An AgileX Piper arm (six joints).
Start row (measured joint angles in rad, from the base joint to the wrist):
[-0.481, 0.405, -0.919, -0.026, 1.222, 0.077]
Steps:
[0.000, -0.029, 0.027, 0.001, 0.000, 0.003]
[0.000, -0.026, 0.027, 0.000, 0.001, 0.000]
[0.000, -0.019, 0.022, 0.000, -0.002, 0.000]
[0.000, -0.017, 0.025, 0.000, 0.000, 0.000]
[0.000, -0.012, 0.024, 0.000, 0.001, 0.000]
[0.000, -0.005, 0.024, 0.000, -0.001, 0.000]
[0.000, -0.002, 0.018, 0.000, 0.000, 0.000]
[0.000, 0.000, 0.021, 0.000, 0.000, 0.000]
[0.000, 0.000, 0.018, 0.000, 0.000, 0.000]
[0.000, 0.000, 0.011, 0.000, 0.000, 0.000]
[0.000, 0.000, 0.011, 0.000, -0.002, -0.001]
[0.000, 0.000, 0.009, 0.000, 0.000, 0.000]
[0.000, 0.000, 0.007, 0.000, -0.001, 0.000]
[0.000, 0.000, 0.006, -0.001, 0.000, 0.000]
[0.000, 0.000, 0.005, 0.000, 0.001, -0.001]
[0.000, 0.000, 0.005, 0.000, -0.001, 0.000]
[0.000, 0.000, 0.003, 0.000, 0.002, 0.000]
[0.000, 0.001, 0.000, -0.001, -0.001, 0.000]
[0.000, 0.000, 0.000, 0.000, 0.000, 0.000]
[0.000, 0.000, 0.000, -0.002, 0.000, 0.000]
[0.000, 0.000, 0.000, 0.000, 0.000, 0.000]
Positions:
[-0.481, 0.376, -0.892, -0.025, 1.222, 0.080]
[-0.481, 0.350, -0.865, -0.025, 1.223, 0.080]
[-0.481, 0.331, -0.843, -0.025, 1.221, 0.080]
[-0.481, 0.314, -0.818, -0.025, 1.221, 0.080]
[-0.481, 0.302, -0.794, -0.025, 1.222, 0.080]
[-0.481, 0.297, -0.770, -0.025, 1.221, 0.080]
[-0.481, 0.295, -0.752, -0.025, 1.221, 0.080]
[-0.481, 0.295, -0.731, -0.025, 1.221, 0.080]
[-0.481, 0.295, -0.713, -0.025, 1.221, 0.080]
[-0.481, 0.295, -0.702, -0.025, 1.221, 0.080]
[-0.481, 0.295, -0.691, -0.025, 1.219, 0.079]
[-0.481, 0.295, -0.682, -0.025, 1.219, 0.079]
[-0.481, 0.295, -0.675, -0.025, 1.218, 0.079]
[-0.481, 0.295, -0.669, -0.026, 1.218, 0.079]
[-0.481, 0.295, -0.664, -0.026, 1.219, 0.078]
[-0.481, 0.295, -0.659, -0.026, 1.218, 0.078]
[-0.481, 0.295, -0.656, -0.026, 1.220, 0.078]
[-0.481, 0.296, -0.656, -0.027, 1.219, 0.078]
[-0.481, 0.296, -0.656, -0.027, 1.219, 0.078]
[-0.481, 0.296, -0.656, -0.029, 1.219, 0.078]
[-0.481, 0.296, -0.656, -0.029, 1.219, 0.078]

